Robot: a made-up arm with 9 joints. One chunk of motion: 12 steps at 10 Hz.
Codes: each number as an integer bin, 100 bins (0 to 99) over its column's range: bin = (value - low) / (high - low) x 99, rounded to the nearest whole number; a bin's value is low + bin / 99 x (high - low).
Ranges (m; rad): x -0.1..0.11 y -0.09..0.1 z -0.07..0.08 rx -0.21..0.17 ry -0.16..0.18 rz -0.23..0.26
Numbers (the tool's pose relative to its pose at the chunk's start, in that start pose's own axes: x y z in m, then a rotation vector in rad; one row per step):
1: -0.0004 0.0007 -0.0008 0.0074 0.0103 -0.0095
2: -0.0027 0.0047 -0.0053 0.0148 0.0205 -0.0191
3: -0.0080 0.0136 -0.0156 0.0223 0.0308 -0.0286
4: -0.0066 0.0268 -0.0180 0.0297 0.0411 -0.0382
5: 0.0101 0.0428 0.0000 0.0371 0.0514 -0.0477
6: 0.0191 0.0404 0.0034 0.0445 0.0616 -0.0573
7: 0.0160 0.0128 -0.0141 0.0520 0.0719 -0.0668
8: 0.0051 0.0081 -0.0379 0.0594 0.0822 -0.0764
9: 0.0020 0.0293 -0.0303 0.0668 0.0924 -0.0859
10: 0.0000 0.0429 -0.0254 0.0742 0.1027 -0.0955
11: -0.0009 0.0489 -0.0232 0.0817 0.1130 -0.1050
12: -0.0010 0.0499 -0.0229 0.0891 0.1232 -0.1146
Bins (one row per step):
1: 47 47 46 57 50 45
2: 46 49 43 59 53 43
3: 43 54 36 61 56 41
4: 44 61 34 62 59 39
5: 52 69 46 64 62 37
6: 56 68 48 66 65 35
7: 55 54 37 68 68 33
8: 50 51 21 70 71 31
9: 48 62 26 72 73 29
10: 47 69 29 74 76 27
11: 47 72 31 76 79 25
12: 47 73 31 78 82 23

